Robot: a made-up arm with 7 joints. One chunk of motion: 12 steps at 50 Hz.
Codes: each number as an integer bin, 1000 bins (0 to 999) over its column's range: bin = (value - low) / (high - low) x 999, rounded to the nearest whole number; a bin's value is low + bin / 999 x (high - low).
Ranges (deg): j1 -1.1..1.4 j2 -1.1..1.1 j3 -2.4..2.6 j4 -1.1..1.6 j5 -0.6..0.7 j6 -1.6..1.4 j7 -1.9..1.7
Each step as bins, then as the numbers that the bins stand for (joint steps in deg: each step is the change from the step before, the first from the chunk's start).
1 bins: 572 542 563 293 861 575 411
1 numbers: 0.331 0.094 0.418 -0.308 0.520 0.127 -0.419
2 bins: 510 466 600 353 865 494 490
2 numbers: 0.176 -0.074 0.603 -0.146 0.526 -0.117 -0.134
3 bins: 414 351 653 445 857 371 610
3 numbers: -0.064 -0.327 0.868 0.103 0.515 -0.486 0.298
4 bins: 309 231 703 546 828 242 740
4 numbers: -0.327 -0.591 1.119 0.376 0.477 -0.873 0.767
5 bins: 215 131 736 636 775 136 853
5 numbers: -0.562 -0.812 1.284 0.619 0.409 -1.192 1.174
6 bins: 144 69 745 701 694 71 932
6 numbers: -0.740 -0.948 1.329 0.795 0.303 -1.387 1.459
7 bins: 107 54 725 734 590 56 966
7 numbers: -0.832 -0.981 1.229 0.884 0.168 -1.432 1.581
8 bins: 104 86 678 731 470 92 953
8 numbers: -0.840 -0.911 0.993 0.876 0.012 -1.324 1.534
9 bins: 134 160 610 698 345 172 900
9 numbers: -0.765 -0.748 0.653 0.786 -0.151 -1.083 1.343
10 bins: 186 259 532 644 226 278 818
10 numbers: -0.635 -0.530 0.263 0.641 -0.306 -0.765 1.048
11 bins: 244 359 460 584 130 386 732
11 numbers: -0.489 -0.309 -0.098 0.478 -0.431 -0.441 0.738
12 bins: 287 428 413 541 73 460 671
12 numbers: -0.382 -0.157 -0.333 0.362 -0.505 -0.219 0.518
